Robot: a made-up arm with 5 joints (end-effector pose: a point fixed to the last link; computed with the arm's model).
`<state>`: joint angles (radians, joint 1 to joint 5).
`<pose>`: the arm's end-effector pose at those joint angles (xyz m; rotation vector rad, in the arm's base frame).
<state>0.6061 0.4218 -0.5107 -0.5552 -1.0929</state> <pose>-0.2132 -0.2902 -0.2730 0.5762 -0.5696 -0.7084</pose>
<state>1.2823 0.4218 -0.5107 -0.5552 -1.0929</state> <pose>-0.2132 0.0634 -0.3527 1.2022 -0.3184 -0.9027</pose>
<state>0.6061 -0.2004 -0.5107 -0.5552 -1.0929</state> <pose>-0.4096 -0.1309 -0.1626 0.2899 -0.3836 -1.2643</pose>
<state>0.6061 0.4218 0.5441 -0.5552 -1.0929</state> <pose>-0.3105 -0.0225 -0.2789 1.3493 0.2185 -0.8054</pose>
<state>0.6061 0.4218 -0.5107 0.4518 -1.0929</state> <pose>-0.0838 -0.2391 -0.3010 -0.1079 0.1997 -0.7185</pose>
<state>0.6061 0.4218 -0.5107 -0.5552 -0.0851</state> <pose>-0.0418 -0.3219 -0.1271 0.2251 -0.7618 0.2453</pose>
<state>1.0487 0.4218 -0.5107 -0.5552 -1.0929</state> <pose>-0.2132 -0.0639 -0.3527 0.9867 -0.4122 -0.8407</pose>
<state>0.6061 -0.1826 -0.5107 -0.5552 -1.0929</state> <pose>-0.4058 -0.1367 -0.1666 0.2988 -0.3896 -1.2489</pose>
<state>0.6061 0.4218 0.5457 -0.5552 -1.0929</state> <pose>-0.3106 -0.0221 -0.2786 1.3504 0.2198 -0.8054</pose>
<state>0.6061 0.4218 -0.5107 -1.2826 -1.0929</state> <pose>-0.2911 -0.3164 -0.3377 1.0643 -1.1275 -0.6184</pose>
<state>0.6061 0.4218 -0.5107 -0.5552 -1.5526</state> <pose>-0.2796 -0.2110 -0.3020 0.7165 -0.4390 -1.1414</pose>
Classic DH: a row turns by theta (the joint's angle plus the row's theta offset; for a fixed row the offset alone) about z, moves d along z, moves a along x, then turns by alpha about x. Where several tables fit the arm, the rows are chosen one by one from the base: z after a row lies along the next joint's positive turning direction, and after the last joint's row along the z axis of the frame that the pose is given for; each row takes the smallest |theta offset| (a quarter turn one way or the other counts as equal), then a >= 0, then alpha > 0; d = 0 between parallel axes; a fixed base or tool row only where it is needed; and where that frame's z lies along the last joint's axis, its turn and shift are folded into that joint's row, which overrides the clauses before.
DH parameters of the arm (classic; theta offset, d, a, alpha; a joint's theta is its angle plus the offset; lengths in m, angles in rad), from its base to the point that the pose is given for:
base (fixed): 1.5708 0.19 0 1.5708
joint 1: 0 -0.01 -0.1 -1.5708
joint 2: 0 -0.09 -0.03 1.5708
joint 3: -1.5708 -0.34 0.38 -1.5708
joint 4: -1.5708 -0.01 0.25 1.5708
joint 5: -1.3567 0 0.2354 0
tool (fixed): 1.3567 0.13 0 0

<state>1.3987 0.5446 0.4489 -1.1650 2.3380</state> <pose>-0.3407 -0.0354 0.0433 -0.2209 -2.2513 0.7619</pose>
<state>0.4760 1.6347 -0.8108 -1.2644 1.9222</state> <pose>-0.1019 -0.3344 -0.1109 1.2655 1.7119 -1.4559</pose>
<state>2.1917 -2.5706 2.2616 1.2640 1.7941</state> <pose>0.3329 -0.1018 -0.4887 0.9127 -1.6577 -1.2322</pose>
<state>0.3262 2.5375 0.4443 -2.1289 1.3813</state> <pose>0.5822 -0.4212 -0.0848 -1.6286 2.1699 -1.1811</pose>
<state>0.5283 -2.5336 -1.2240 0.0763 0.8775</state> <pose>-0.3081 0.1289 0.1778 0.5939 1.7154 -1.0892</pose>
